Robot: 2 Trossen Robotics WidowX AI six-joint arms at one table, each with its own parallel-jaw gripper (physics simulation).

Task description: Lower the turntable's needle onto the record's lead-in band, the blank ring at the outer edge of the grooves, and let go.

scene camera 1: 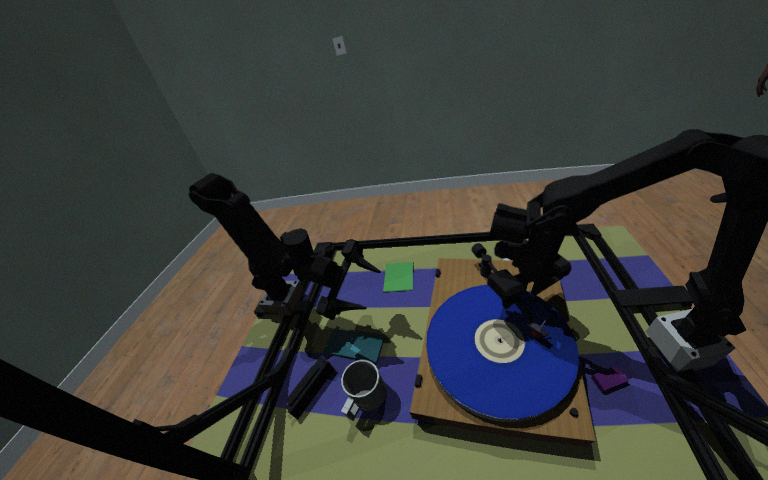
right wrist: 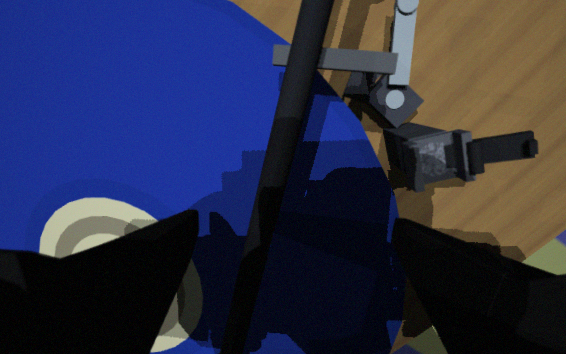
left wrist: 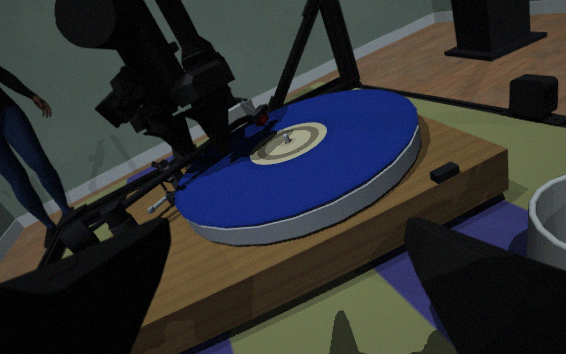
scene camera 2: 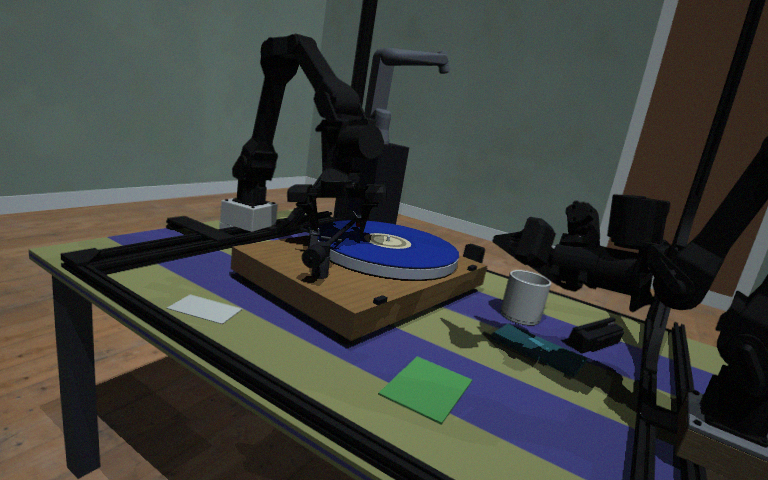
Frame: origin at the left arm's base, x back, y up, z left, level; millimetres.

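Seen in the pictures: left gripper, fingertip midpoint: point(scene camera 1: 373, 289) point(left wrist: 290, 230) point(scene camera 2: 506, 247); right gripper, fingertip midpoint: point(right wrist: 297, 224) point(left wrist: 209, 158); left arm's base, origin of the base link: point(scene camera 1: 278, 292) point(scene camera 2: 733, 422); right arm's base, origin of the base link: point(scene camera 1: 694, 331) point(scene camera 2: 250, 202).
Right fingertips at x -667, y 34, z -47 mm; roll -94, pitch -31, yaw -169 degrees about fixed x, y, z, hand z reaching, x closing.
Note:
Pixels of each thing's top centre, then the offset from my right fingertips to it. "spot": a spot on its surface instead.
- blue record, middle of its top: point(right wrist: 116, 282) point(left wrist: 287, 141) point(scene camera 2: 387, 240) point(scene camera 1: 499, 339) dy -6, dx +55, dz -94 mm
- black tonearm, middle of its top: point(right wrist: 277, 128) point(left wrist: 172, 152) point(scene camera 2: 341, 224) point(scene camera 1: 506, 279) dy +37, dx +28, dz +34 mm
- red cartridge, middle of its top: point(left wrist: 259, 115) dy +18, dx -17, dz -86 mm
- mug, surface spot: point(scene camera 2: 523, 302) spot: dy -53, dx +343, dz -149 mm
- teal block, middle of its top: point(scene camera 2: 538, 346) point(scene camera 1: 353, 344) dy -91, dx +403, dz -73 mm
- black object, middle of its top: point(scene camera 2: 602, 326) point(scene camera 1: 304, 382) dy -62, dx +484, dz -198 mm
- green block, middle of its top: point(scene camera 2: 428, 385) point(scene camera 1: 398, 276) dy -96, dx +317, dz +173 mm
- purple block, middle of its top: point(scene camera 1: 611, 377) dy -84, dx -178, dz -140 mm
A blue record point(scene camera 1: 453, 367) point(scene camera 2: 424, 249) point(left wrist: 350, 165) point(right wrist: 125, 100) lies on the wooden turntable point(scene camera 1: 461, 274) point(scene camera 2: 288, 277) point(left wrist: 300, 272) point(right wrist: 500, 75). The black tonearm point(right wrist: 290, 130) reaches over the record; its headshell point(scene camera 1: 538, 332) with a red cartridge point(left wrist: 261, 119) is over the record's side away from the left gripper. Needle contact and the lead-in band cannot be made out. My right gripper point(scene camera 1: 531, 300) point(left wrist: 209, 158) point(right wrist: 297, 224) is open above the record, its fingers on either side of the tonearm tube, apart from it. My left gripper point(scene camera 1: 371, 289) point(left wrist: 290, 230) is open and empty beside the turntable.
In scene camera 1, a mug point(scene camera 1: 360, 384) point(scene camera 2: 523, 302), a teal block point(scene camera 1: 356, 346) point(scene camera 2: 535, 345) and a black object point(scene camera 1: 311, 387) point(scene camera 2: 594, 335) lie left of the turntable. A green block point(scene camera 1: 399, 277) point(scene camera 2: 427, 387) lies behind them. A purple block point(scene camera 1: 610, 380) lies right.

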